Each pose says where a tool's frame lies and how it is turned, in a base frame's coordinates. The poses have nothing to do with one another.
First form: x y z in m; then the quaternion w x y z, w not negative.
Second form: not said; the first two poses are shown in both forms.
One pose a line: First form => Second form
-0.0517, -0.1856, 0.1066, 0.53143, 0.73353, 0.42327, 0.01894 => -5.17, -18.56, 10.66, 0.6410, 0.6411, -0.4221, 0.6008, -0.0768, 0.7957
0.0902, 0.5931, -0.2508, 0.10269, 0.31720, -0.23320, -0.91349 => 9.02, 59.31, -25.08, -0.7777, -0.3356, -0.5316, 0.0397, -0.8701, 0.4912
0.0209, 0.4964, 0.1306, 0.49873, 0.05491, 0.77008, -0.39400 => 2.09, 49.64, 13.06, -0.4965, -0.3084, -0.8114, 0.4776, 0.6835, -0.5520
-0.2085, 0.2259, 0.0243, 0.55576, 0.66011, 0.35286, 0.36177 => -20.85, 22.59, 2.43, 0.4892, 0.8680, 0.0854, 0.0637, -0.1332, 0.9890
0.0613, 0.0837, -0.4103, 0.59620, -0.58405, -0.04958, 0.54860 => 6.13, 8.37, -41.03, 0.3932, 0.7121, -0.5817, -0.5962, -0.2842, -0.7508
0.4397, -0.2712, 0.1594, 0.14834, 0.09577, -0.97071, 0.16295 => 43.97, -27.12, 15.94, -0.9376, -0.1376, 0.3192, -0.2343, 0.9286, -0.2879
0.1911, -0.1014, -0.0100, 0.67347, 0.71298, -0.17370, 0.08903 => 19.11, -10.14, -1.00, 0.9238, -0.1278, 0.3609, -0.3676, -0.0325, 0.9294
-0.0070, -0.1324, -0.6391, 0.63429, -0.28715, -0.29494, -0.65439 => -0.70, -13.24, -63.91, -0.0304, -0.6608, 0.7500, 0.9995, -0.0214, 0.0217
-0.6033, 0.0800, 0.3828, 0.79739, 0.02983, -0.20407, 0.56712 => -60.33, 8.00, 38.28, 0.2735, 0.8923, 0.3593, -0.9166, 0.3550, -0.1839
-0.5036, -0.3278, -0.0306, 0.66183, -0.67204, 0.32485, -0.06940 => -50.36, -32.78, -3.06, 0.7793, -0.5285, -0.3367, -0.3448, 0.0871, -0.9346
